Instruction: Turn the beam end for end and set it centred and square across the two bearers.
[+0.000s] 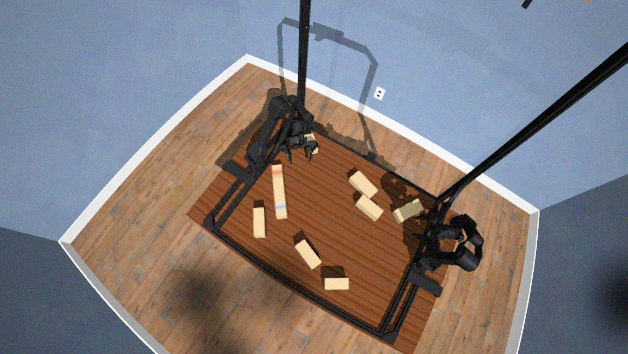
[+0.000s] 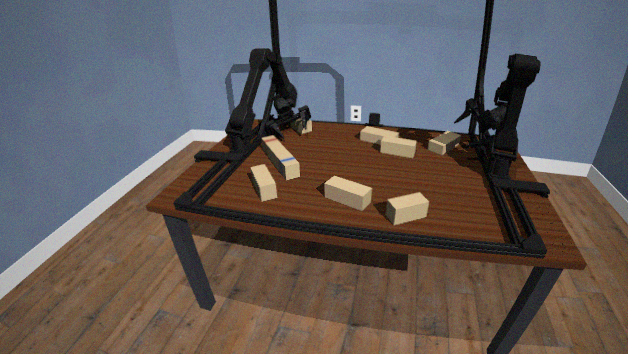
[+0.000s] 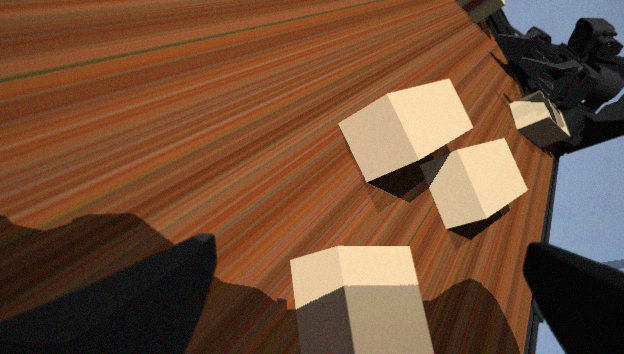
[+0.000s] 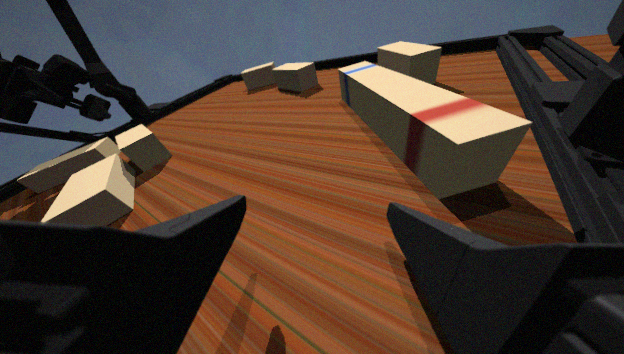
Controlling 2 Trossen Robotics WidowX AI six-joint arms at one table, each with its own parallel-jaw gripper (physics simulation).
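Frame: origin at the left arm's base, x ahead, y left, z up, level; centimetres.
Seen in the pictures: left gripper, fingertip midpoint: (image 1: 413, 226) (image 2: 460, 134) (image 3: 367, 252) (image 4: 88, 109); right gripper, fingertip midpoint: (image 1: 299, 163) (image 2: 294, 133) (image 3: 507, 48) (image 4: 318, 205); left arm's base at its link origin: (image 1: 420, 264) (image 2: 497, 172) (image 4: 143, 116); right arm's base at its link origin: (image 1: 256, 167) (image 2: 241, 148).
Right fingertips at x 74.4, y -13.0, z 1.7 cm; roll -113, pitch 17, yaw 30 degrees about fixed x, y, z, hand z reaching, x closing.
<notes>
Offsets run from my right fingertips to a thing's top centre.
The beam {dx +0.2, dy +17.2, dz +1.4 cm} (image 1: 279, 191) (image 2: 280, 156) (image 4: 416, 112) is a long tan block with a red band at one end and a blue band at the other. It lies flat on the table at the left. My right gripper (image 1: 299, 159) (image 2: 291, 124) (image 4: 318, 205) is open and empty, low over the table just beyond the beam's red end. Two tan blocks {dx -32.1, dy -7.6, dz +0.2 cm} (image 1: 362, 184) {dx -39.8, dy +1.5, dz +1.1 cm} (image 1: 369, 207) (image 2: 378, 134) (image 2: 398, 146) lie side by side at the back right. My left gripper (image 1: 418, 226) is open and empty at the right edge, close to a tan block {dx -58.1, dy -7.8, dz +0.2 cm} (image 1: 407, 211) (image 3: 360, 288).
Loose tan blocks lie beside the beam {dx -1.2, dy +34.7, dz +1.4 cm} (image 1: 259, 222) (image 2: 263, 182), at the front middle (image 1: 308, 253) (image 2: 348, 192) and front right (image 1: 336, 283) (image 2: 407, 208). A small block {dx +1.8, dy -13.5, dz +1.1 cm} (image 1: 312, 140) (image 2: 302, 126) sits behind the right gripper. A black rail (image 2: 277, 225) frames the table.
</notes>
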